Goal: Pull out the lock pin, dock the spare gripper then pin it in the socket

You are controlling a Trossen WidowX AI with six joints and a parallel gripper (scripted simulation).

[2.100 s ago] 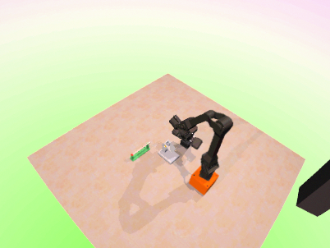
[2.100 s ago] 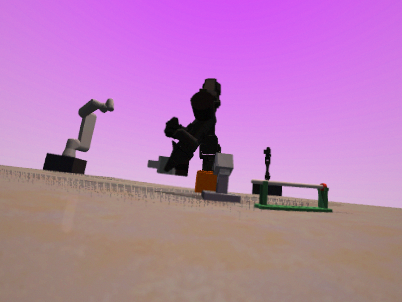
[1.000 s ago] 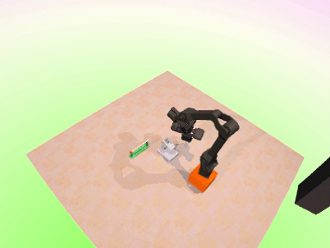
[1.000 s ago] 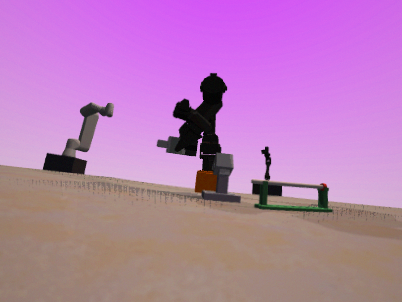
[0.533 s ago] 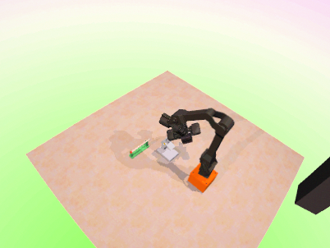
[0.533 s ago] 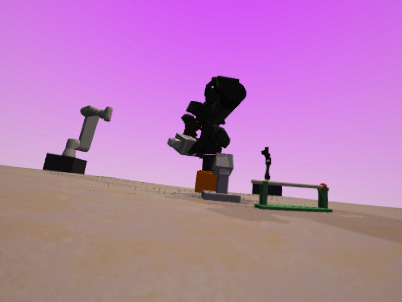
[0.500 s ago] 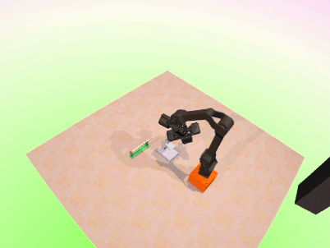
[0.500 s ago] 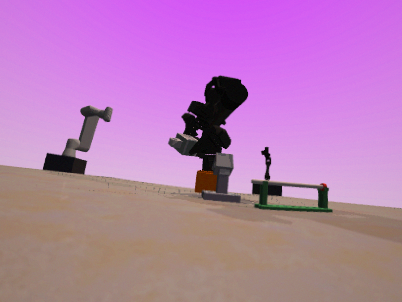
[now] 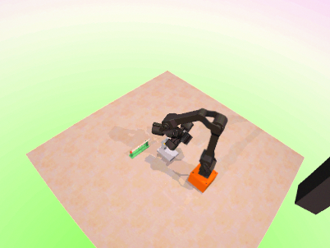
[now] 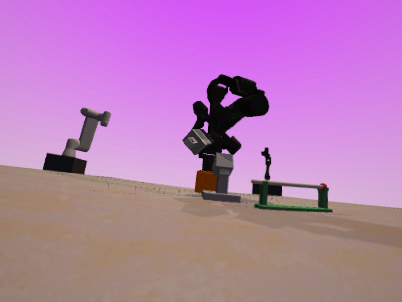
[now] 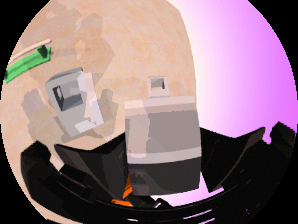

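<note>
Right now the spare gripper is 10 mm to the left of my gripper tip, 10 mm ahead of it and 10 mm above it. From my gripper tip the other things lie so: green cradle: 210 mm ahead, 160 mm to the left, 110 mm below; then grey mount: 90 mm below, 70 mm to the left, 70 mm ahead.
</note>
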